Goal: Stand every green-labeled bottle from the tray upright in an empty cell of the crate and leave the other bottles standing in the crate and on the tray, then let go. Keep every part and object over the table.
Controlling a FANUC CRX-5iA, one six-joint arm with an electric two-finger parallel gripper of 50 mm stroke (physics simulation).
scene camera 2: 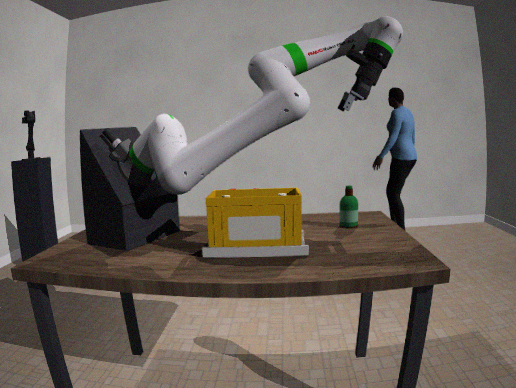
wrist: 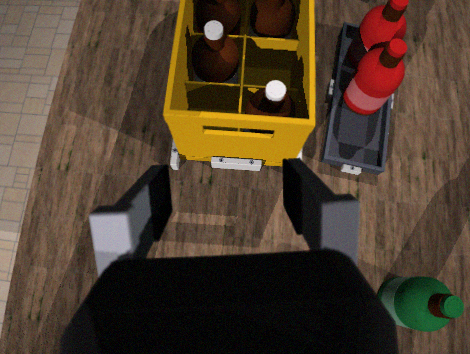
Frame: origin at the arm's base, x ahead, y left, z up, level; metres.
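Where they show: gripper, fingertip midpoint: (scene camera 2: 342, 109) (wrist: 226, 185); arm's base at its link origin: (scene camera 2: 133, 170).
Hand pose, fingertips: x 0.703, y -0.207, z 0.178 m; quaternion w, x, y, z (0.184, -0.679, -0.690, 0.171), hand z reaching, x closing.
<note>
Each offset is from my fingertips to the top centre of the thing. "*": to the spot under its first point. Level surfaces: height alone.
A green bottle {0.089 m ahead, 0.265 m left, 0.273 m down} (scene camera 2: 348, 209) (wrist: 417, 302) stands upright on the table, off the tray and apart from the crate. The yellow crate {0.282 m back, 0.033 m left, 0.253 m down} (scene camera 2: 254, 205) (wrist: 192, 135) holds several brown bottles, two with white caps showing, (wrist: 215, 60) (wrist: 271, 102). In the wrist view, the front left cell and the right cell behind the front right bottle look empty; the crate's far part is cut off. Two red bottles {0.262 m back, 0.249 m left, 0.268 m down} (wrist: 375, 80) {* 0.326 m back, 0.253 m left, 0.311 m down} (wrist: 381, 27) stand in the dark tray {* 0.194 m back, 0.221 m left, 0.423 m down} (wrist: 352, 132), whose near part is bare. My gripper (scene camera 2: 345, 102) (wrist: 226, 185) is open and empty, high above the table.
White brackets (scene camera 2: 255, 251) (wrist: 236, 163) edge the crate's base. The robot's dark pedestal (scene camera 2: 107, 200) stands left of the crate on the table {0.428 m down} (scene camera 2: 350, 270) (wrist: 110, 160). A person in a blue top (scene camera 2: 402, 132) stands behind the table at the right.
</note>
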